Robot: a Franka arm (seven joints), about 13 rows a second.
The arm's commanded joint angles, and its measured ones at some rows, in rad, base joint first. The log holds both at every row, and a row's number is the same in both.
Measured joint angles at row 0:
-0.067, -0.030, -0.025, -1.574, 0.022, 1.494, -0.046
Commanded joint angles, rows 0 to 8:
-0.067, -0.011, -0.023, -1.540, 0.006, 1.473, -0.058
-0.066, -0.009, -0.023, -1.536, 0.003, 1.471, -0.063
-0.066, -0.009, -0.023, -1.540, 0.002, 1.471, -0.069
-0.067, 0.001, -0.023, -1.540, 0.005, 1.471, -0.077
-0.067, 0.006, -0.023, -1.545, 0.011, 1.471, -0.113
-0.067, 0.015, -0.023, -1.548, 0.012, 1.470, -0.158
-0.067, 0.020, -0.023, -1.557, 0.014, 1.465, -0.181
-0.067, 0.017, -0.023, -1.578, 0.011, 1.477, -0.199
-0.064, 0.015, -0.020, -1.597, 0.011, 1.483, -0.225
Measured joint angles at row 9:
-0.067, 0.014, -0.024, -1.581, 0.018, 1.487, -0.175
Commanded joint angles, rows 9 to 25:
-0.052, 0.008, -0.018, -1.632, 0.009, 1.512, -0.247
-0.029, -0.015, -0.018, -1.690, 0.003, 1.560, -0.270
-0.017, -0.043, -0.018, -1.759, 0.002, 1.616, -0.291
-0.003, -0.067, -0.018, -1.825, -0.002, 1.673, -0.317
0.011, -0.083, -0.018, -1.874, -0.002, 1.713, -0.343
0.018, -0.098, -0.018, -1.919, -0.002, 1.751, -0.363
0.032, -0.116, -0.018, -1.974, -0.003, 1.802, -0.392
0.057, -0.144, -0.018, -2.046, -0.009, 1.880, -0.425
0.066, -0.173, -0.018, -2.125, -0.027, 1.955, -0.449
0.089, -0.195, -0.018, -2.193, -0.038, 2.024, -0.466
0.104, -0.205, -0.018, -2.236, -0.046, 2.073, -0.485
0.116, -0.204, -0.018, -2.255, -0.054, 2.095, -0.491
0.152, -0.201, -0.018, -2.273, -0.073, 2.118, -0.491
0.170, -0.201, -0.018, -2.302, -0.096, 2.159, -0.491
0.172, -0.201, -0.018, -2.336, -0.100, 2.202, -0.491
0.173, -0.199, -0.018, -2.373, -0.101, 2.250, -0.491
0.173, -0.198, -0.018, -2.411, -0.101, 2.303, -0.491
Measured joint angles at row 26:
0.168, -0.162, -0.010, -2.321, -0.084, 2.216, -0.475
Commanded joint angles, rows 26 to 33:
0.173, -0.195, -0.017, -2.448, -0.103, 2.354, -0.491
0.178, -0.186, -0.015, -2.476, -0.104, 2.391, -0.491
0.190, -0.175, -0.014, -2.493, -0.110, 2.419, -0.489
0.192, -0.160, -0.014, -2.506, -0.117, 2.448, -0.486
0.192, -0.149, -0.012, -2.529, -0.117, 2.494, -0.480
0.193, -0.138, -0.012, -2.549, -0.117, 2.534, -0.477
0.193, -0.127, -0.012, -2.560, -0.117, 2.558, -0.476
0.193, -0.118, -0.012, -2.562, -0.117, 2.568, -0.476
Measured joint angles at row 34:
0.185, -0.126, -0.007, -2.540, -0.104, 2.523, -0.482
